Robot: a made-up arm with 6 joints. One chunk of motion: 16 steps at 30 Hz.
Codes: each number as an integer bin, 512 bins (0 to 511) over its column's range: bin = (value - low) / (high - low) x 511, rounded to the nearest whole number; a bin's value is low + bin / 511 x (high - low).
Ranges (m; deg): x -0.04..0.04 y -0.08..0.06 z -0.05..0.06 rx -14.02..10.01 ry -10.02..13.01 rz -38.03..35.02
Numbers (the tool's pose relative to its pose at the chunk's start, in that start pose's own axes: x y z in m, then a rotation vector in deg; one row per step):
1: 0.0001 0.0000 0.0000 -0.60 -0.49 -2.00
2: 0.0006 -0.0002 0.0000 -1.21 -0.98 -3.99
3: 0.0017 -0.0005 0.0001 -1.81 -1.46 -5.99
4: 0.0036 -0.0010 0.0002 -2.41 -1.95 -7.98
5: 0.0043 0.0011 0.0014 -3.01 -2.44 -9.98
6: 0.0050 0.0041 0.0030 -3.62 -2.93 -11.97
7: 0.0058 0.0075 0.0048 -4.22 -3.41 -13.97
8: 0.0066 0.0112 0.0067 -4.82 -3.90 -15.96
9: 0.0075 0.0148 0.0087 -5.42 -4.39 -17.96
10: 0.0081 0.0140 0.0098 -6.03 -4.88 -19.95
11: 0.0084 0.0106 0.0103 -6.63 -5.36 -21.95
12: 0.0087 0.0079 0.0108 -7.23 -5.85 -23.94
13: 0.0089 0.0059 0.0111 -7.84 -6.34 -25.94
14: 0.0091 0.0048 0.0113 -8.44 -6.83 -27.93
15: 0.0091 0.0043 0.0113 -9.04 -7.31 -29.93
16: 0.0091 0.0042 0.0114 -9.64 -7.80 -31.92
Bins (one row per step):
1: 256 292 232 285 211 252
2: 259 291 232 272 201 238
3: 266 290 233 260 190 224
4: 278 288 233 247 179 210
5: 283 296 239 234 168 196
6: 287 307 246 221 157 182
7: 293 319 255 208 147 168
8: 298 333 263 196 136 154
9: 303 346 273 183 125 140
10: 307 343 278 170 114 126
11: 309 331 280 157 103 112
12: 311 321 282 144 93 99
13: 312 314 284 131 82 85
14: 314 310 285 119 71 71
15: 314 308 285 106 60 57
16: 314 307 285 93 49 43

